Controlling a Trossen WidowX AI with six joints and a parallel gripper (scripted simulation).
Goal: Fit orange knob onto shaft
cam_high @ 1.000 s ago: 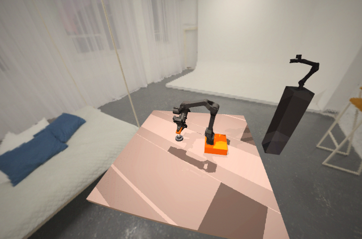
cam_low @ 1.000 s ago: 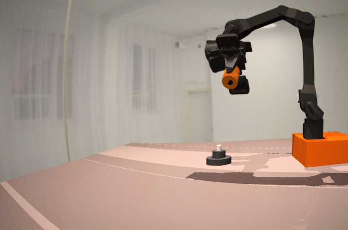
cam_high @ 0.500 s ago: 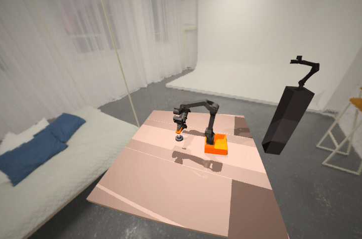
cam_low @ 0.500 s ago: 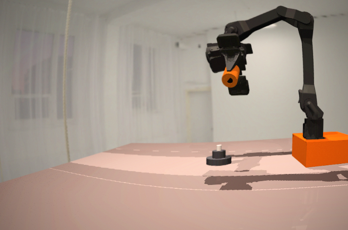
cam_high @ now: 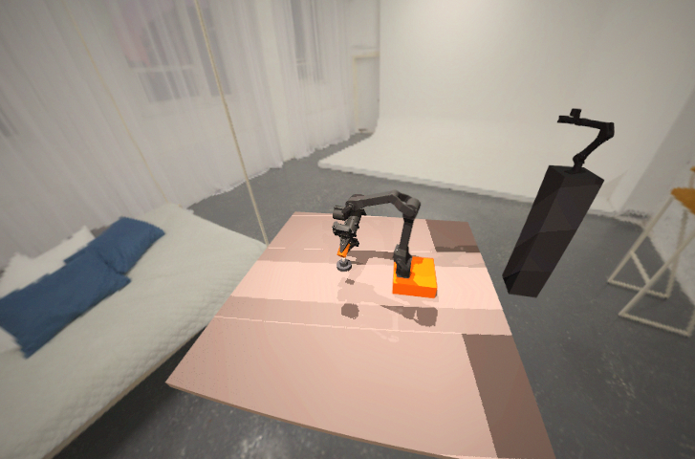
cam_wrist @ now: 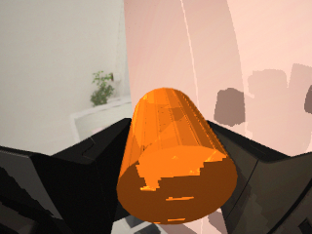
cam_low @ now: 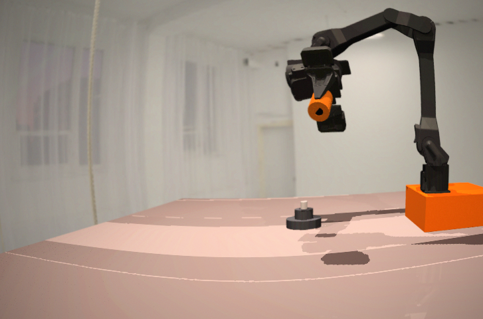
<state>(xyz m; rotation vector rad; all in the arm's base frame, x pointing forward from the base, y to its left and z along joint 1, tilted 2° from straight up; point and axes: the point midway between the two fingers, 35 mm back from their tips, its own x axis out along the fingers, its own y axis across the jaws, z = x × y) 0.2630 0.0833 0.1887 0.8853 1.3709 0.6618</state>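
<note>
The orange knob is 3 cm to the right of my gripper tip and 2 cm above it. Also, from my gripper tip: dark round pedestal 6 cm ahead, 18 cm to the right, 22 cm below.
</note>
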